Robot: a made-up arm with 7 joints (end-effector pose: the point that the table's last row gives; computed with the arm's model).
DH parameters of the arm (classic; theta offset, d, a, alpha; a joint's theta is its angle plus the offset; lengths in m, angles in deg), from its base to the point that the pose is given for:
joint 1: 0 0.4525 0 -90
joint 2: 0 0 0 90
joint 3: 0 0.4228 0.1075 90
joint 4: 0 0 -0.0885 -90
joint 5: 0 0.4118 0 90
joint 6: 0 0 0.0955 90
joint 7: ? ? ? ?
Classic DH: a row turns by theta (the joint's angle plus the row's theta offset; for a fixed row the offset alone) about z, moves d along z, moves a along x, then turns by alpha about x.
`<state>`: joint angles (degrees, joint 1 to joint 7).
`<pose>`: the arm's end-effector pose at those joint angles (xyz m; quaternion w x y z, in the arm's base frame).
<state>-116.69 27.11 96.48 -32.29 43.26 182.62 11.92</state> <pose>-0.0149 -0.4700 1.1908 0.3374 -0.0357 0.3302 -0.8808</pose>
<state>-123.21 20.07 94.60 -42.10 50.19 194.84 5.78</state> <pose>0.0418 -0.4154 1.1954 0.2338 -0.0246 0.3706 -0.8986</pose>
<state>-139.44 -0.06 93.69 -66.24 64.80 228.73 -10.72</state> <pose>0.2194 -0.3060 1.1179 0.1412 -0.0131 -0.4692 0.8716</pose>
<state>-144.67 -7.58 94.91 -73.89 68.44 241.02 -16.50</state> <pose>0.2877 -0.2813 1.0636 0.2939 -0.0265 -0.4778 0.8274</pose>
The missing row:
joint 7: 0 0 0 0
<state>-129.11 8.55 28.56 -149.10 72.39 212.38 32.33</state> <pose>-0.1603 -0.3854 0.5656 0.2178 -0.2681 -0.8949 0.2827</pose>
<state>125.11 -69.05 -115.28 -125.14 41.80 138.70 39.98</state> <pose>0.6128 0.0009 0.2768 0.4695 -0.5499 0.4766 0.5000</pose>
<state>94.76 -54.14 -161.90 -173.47 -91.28 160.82 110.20</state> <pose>0.1703 -0.0994 0.2829 0.1408 -0.7143 0.5915 0.3465</pose>
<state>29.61 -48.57 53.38 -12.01 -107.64 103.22 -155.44</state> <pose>-0.6314 -0.2223 1.1169 0.8970 0.3450 0.2479 0.1220</pose>
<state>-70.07 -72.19 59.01 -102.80 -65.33 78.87 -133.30</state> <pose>0.3985 0.4308 0.8885 0.3613 0.4303 0.2718 -0.7813</pose>
